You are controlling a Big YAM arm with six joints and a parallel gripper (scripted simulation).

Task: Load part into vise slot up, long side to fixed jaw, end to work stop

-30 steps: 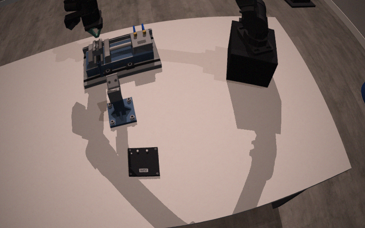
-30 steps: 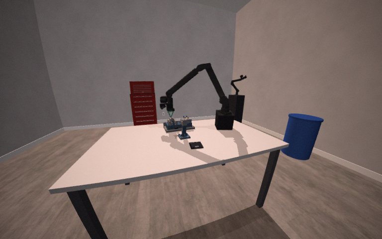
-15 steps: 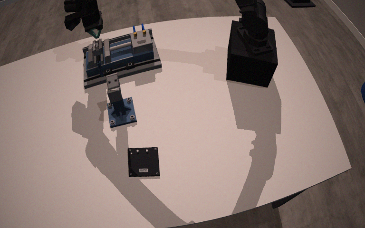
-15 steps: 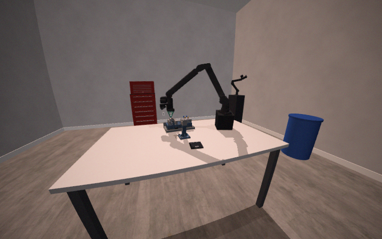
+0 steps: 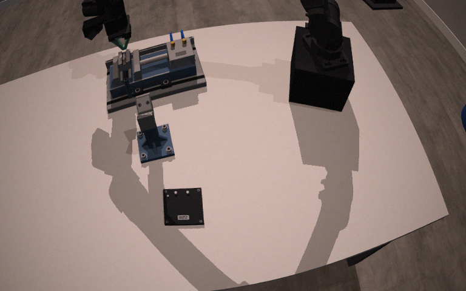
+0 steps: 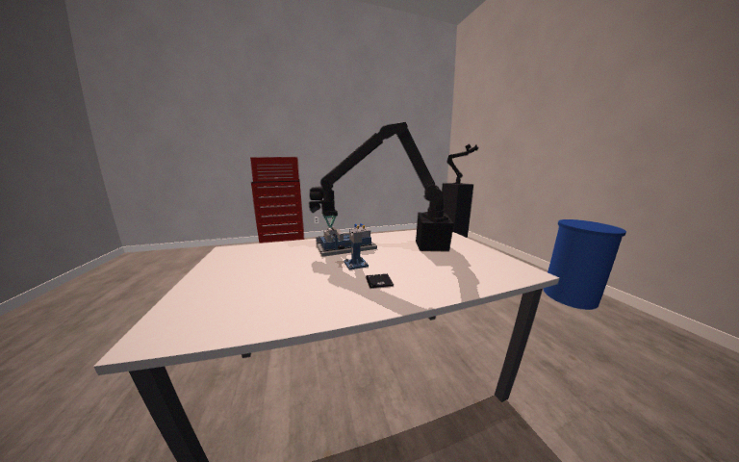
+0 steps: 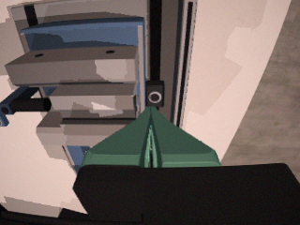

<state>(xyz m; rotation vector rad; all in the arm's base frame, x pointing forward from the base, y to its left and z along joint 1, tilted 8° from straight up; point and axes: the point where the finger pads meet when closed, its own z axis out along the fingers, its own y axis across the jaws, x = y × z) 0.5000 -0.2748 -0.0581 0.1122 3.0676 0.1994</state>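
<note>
My gripper is now 40 mm to the right of the part and 10 mm above it. Also, from my hand: fixed jaw 60 mm to the left, 30 mm below, 30 mm ahead; moving jaw 60 mm to the left, 30 mm below, 30 mm behind; dark short rod 110 mm to the left, 20 mm below, 10 mm ahead.
</note>
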